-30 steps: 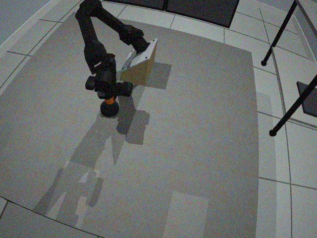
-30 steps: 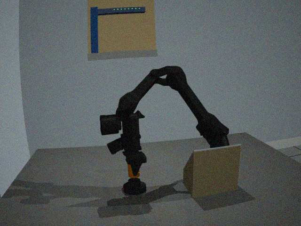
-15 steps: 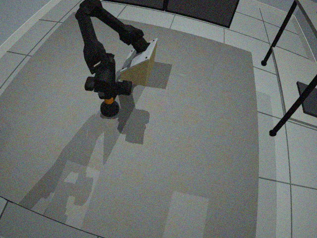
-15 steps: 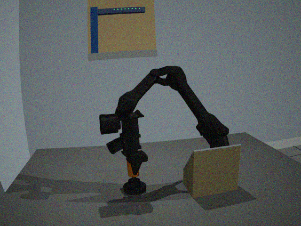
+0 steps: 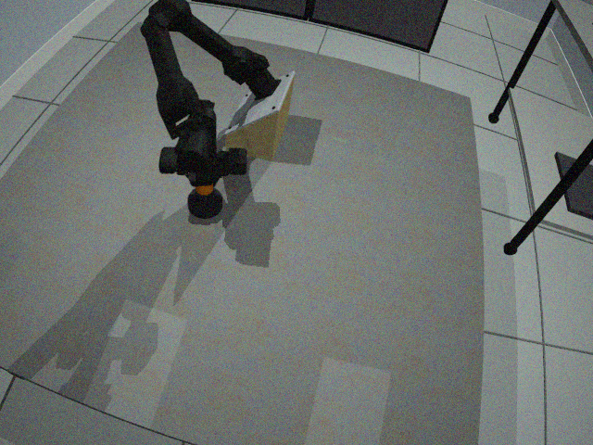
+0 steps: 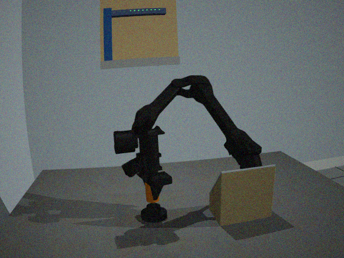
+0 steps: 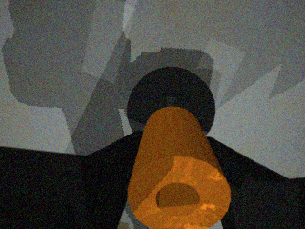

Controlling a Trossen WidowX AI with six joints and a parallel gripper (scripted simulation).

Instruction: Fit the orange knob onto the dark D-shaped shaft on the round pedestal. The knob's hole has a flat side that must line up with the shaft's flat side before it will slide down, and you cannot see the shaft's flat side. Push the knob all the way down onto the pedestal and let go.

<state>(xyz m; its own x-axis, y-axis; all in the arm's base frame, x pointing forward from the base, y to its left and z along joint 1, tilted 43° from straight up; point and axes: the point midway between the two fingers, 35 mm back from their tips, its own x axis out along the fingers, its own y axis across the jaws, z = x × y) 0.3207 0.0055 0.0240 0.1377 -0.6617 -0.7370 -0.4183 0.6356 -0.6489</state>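
Now: gripper tip 2 cm below the orange knob. Round my gripper tip: dark round pedestal: 4 cm below.
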